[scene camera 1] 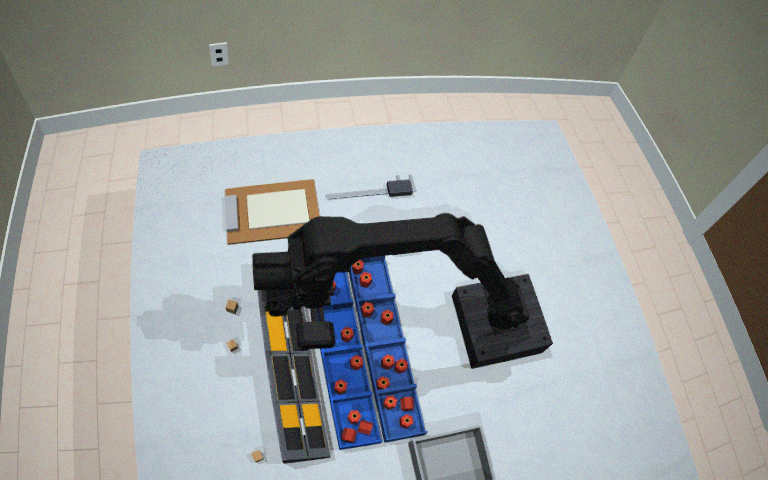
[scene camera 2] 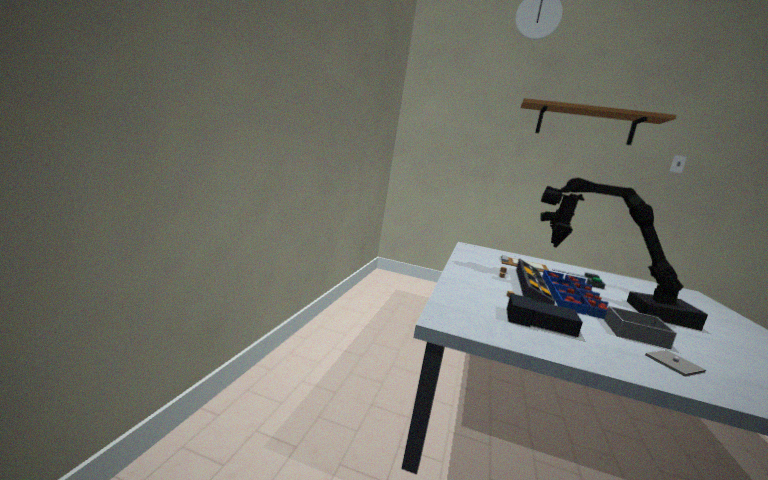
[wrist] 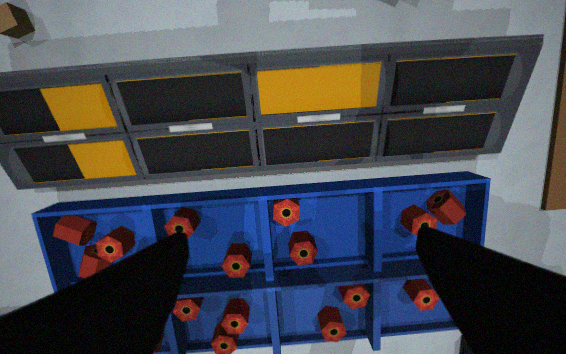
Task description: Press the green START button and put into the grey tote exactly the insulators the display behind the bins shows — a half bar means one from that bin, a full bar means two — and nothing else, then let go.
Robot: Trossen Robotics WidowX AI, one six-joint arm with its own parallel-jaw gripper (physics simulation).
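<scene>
My gripper (scene camera 2: 556,243) (wrist: 303,241) is open and empty, high above the blue bins (scene camera 1: 346,421) (wrist: 320,190). Red hexagonal insulators (scene camera 1: 356,361) (wrist: 236,266) stand or lie in the bins. The display (scene camera 1: 306,457) (wrist: 252,100) stands behind them. In the wrist view its upper row shows, from left, a half bar, dark, a full bar (wrist: 320,89), dark; its lower row shows a half bar (wrist: 102,159), then dark cells. The green button (scene camera 2: 596,278) is beyond the bins' far end, hidden by the arm in scene camera 1. The grey tote (scene camera 1: 484,452) (scene camera 2: 640,333) is partly cut off in scene camera 1; no insulator shows in its visible part.
A clipboard (scene camera 1: 235,234) and a caliper (scene camera 1: 399,187) lie beyond the bins. Small wooden blocks (scene camera 1: 231,306) (scene camera 1: 257,455) lie behind the display. A long black box (scene camera 2: 543,316) stands near the display's end, and a flat plate (scene camera 2: 665,360) lies near the tote.
</scene>
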